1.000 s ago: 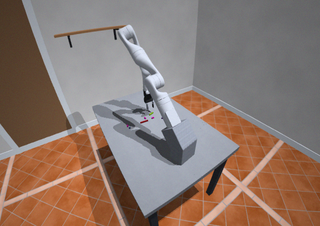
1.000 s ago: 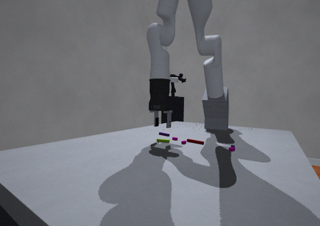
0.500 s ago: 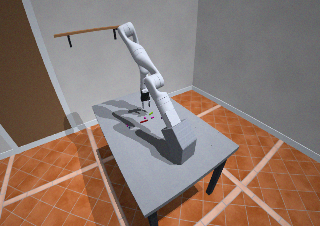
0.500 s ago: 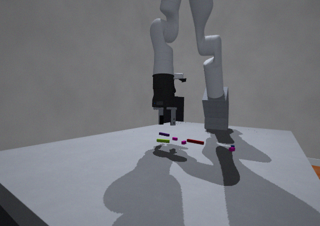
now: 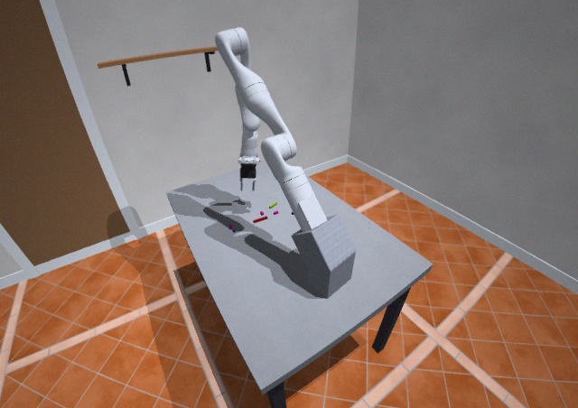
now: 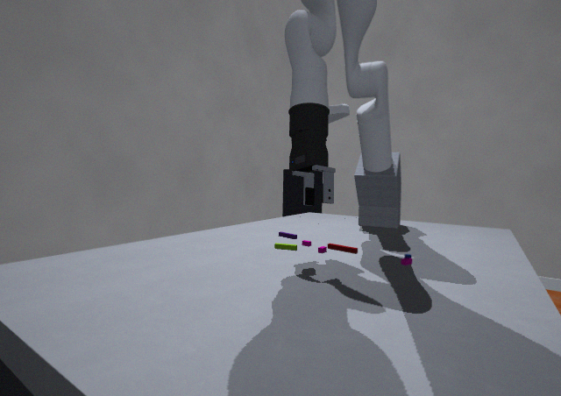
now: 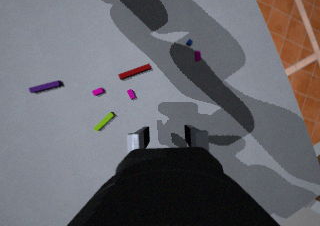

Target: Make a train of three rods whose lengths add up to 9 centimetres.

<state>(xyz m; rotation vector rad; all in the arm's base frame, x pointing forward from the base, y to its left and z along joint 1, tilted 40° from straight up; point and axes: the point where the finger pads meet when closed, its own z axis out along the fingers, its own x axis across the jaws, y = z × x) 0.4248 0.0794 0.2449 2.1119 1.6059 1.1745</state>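
Right now my hand is 15 cm past the blue rod, 11 cm to the right of it and 12 cm above it. From my hand the other things lie so: purple rod: 13 cm behind, 21 cm to the right, 12 cm below; then lime rod: 3 cm behind, 11 cm to the right, 12 cm below; then red rod: 12 cm behind, 2 cm to the right, 12 cm below.
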